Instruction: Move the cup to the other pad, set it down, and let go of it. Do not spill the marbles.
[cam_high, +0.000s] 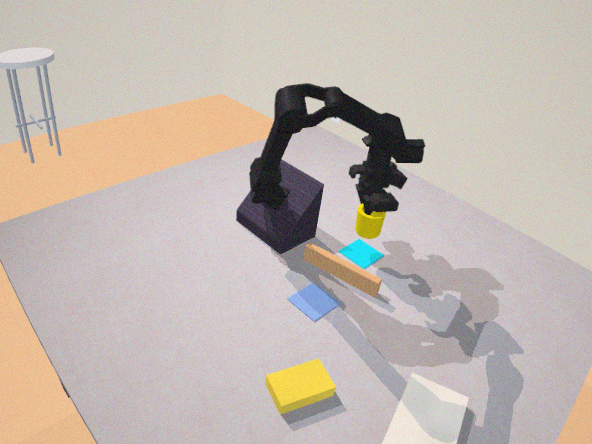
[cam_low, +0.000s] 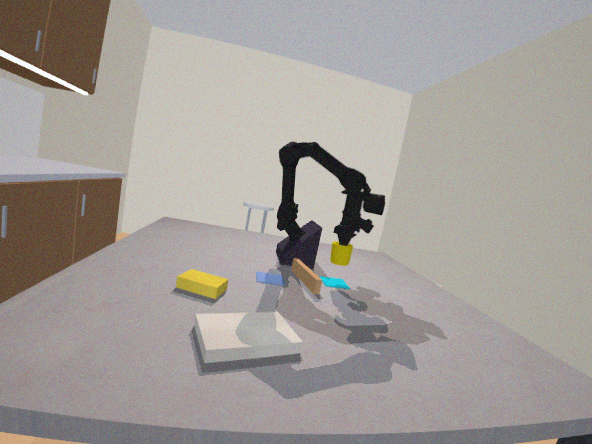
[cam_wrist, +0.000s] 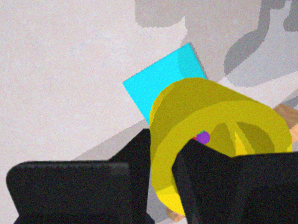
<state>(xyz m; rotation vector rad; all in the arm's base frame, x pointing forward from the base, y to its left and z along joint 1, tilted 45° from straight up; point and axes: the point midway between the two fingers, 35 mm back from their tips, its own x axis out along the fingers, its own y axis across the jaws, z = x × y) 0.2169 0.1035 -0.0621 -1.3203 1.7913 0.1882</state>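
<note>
Right now my gripper tip is 12 cm above the cyan pad, 2 cm to the left of it and 2 cm short of it. Also, from my gripper tip: purple marble (3 cm to the right, 2 cm below, 2 cm ahead); wooden block (13 cm to the right, 9 cm below, 4 cm ahead); yellow cup (2 cm to the right, 2 cm ahead).
</note>
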